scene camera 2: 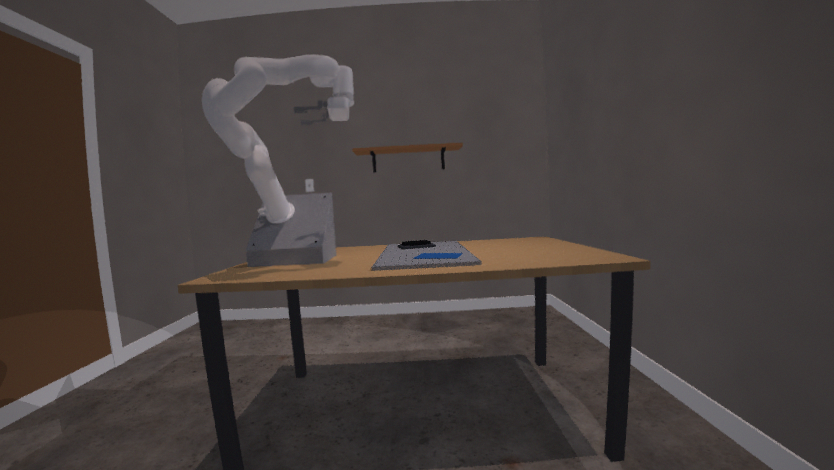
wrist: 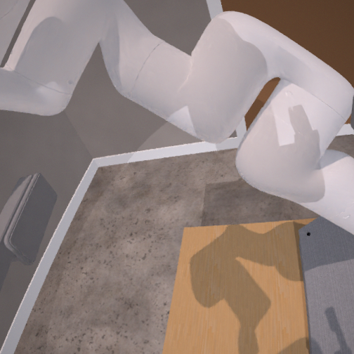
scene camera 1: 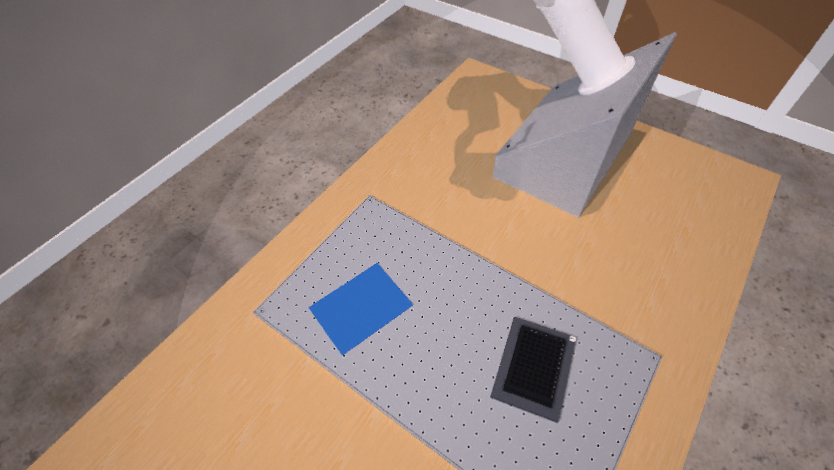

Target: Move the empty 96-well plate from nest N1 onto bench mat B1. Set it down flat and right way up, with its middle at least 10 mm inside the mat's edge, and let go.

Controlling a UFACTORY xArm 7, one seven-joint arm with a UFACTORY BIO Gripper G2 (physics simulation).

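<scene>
The black 96-well plate sits flat in the dark grey nest N1, on the right part of the perforated board in scene camera 1's view. A small white mark shows at one corner of the nest. The blue bench mat B1 lies flat on the left part of that board, apart from the nest. My gripper is open and empty, high above the table near the arm's base, with its fingers pointing sideways. One finger shows at the left edge of the wrist view. Neither plate nor mat shows there.
The perforated grey board lies on the wooden table. The grey wedge base carries the white arm. A wooden wall shelf is on the back wall.
</scene>
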